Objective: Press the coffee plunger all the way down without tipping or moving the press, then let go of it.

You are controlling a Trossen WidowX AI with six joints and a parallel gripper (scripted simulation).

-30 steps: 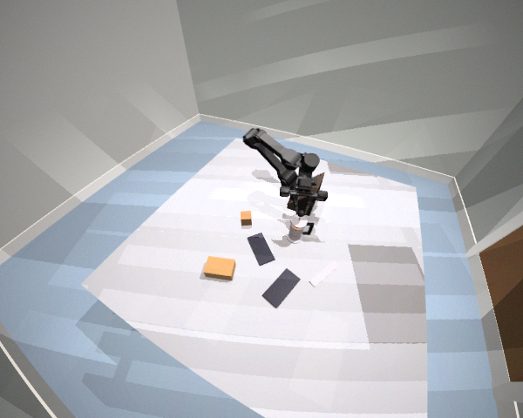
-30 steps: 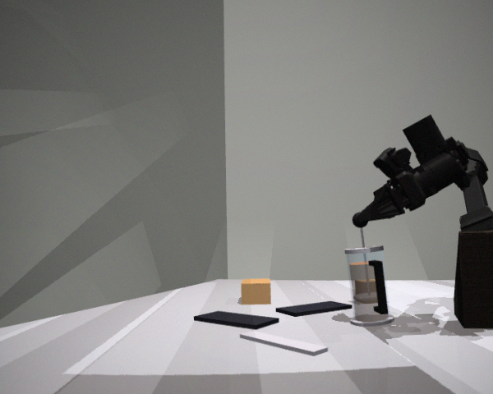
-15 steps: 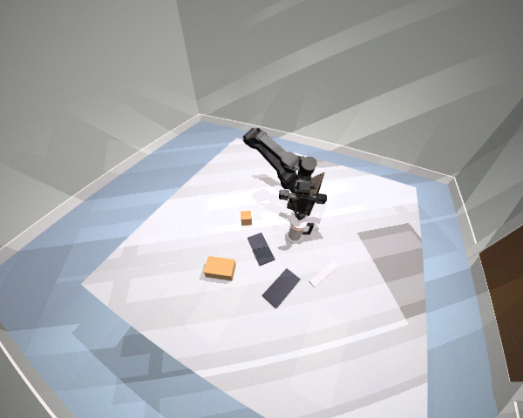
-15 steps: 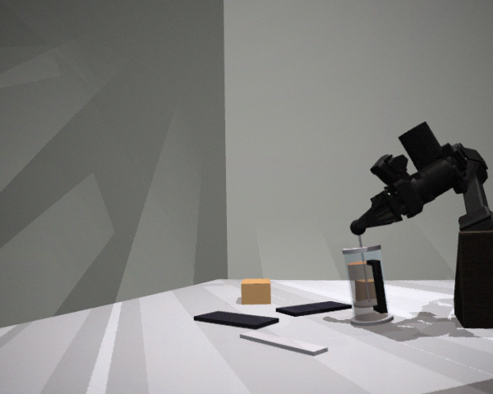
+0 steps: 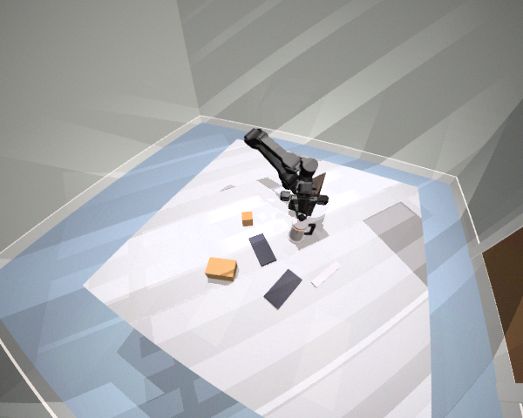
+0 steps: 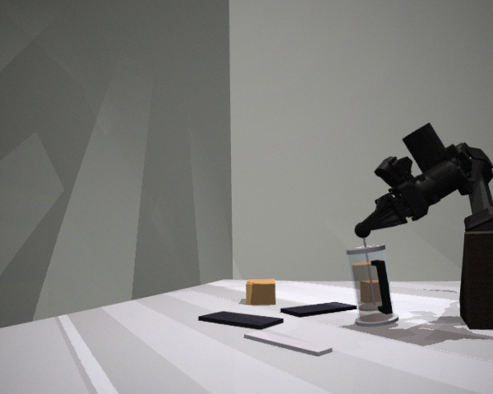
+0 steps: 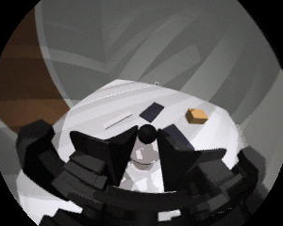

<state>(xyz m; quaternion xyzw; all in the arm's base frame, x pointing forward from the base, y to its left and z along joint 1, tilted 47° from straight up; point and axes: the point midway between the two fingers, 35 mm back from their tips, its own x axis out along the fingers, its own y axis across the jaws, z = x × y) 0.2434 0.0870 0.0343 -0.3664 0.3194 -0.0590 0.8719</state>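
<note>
The glass coffee press lies 8 cm below my gripper tip, 2 cm behind it and 1 cm to the left of it. From my gripper tip the other things lie so: small orange block (25 cm to the right, 14 cm below, 4 cm behind).
</note>
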